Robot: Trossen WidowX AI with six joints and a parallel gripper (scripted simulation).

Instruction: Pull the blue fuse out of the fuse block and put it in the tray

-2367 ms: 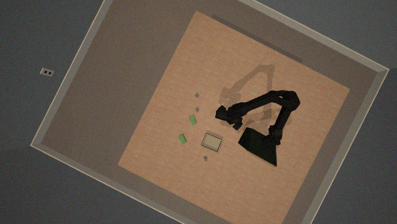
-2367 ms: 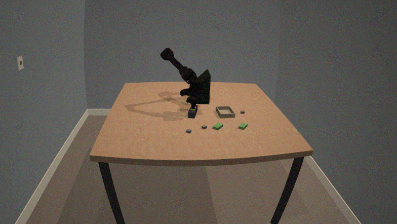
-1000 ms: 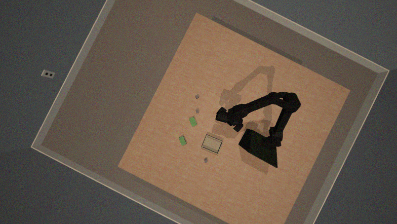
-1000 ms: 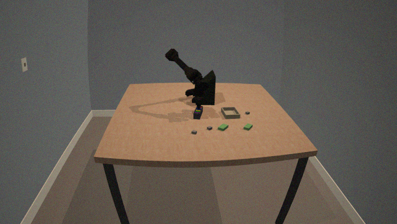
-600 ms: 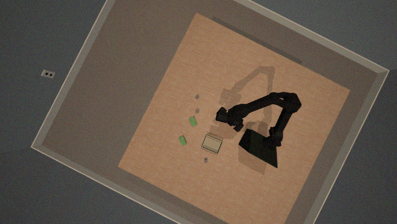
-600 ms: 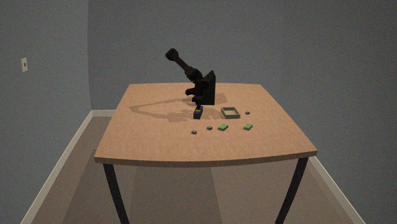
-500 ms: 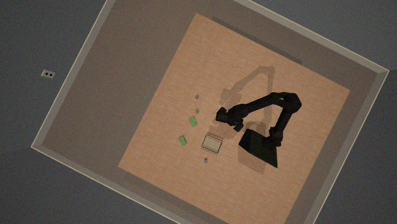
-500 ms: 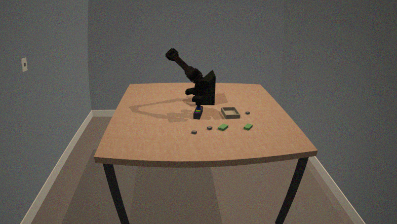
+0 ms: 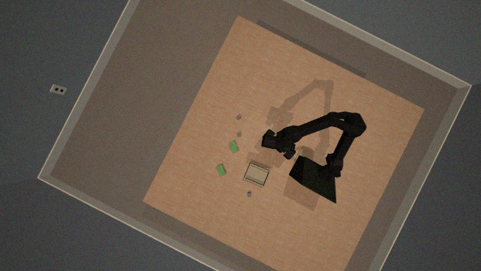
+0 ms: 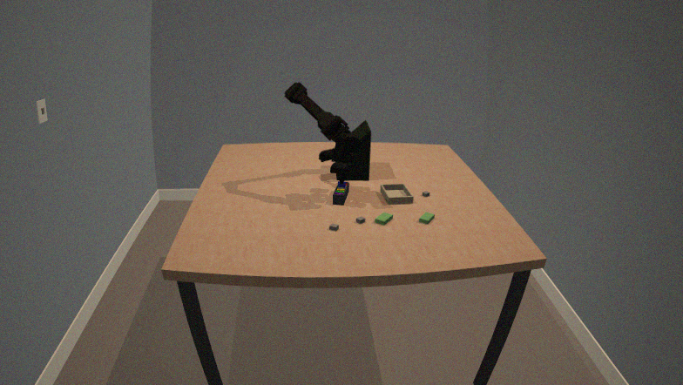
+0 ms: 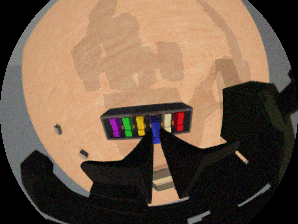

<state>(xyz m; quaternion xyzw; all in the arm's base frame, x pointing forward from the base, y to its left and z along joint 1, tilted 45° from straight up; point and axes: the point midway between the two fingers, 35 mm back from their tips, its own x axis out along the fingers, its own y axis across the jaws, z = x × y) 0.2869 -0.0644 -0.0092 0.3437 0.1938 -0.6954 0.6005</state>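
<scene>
Right now the tray is 1 cm ahead of my gripper tip, 22 cm to the left of it and 5 cm below it. Also, from my gripper tip: blue fuse (1 cm below).
</scene>
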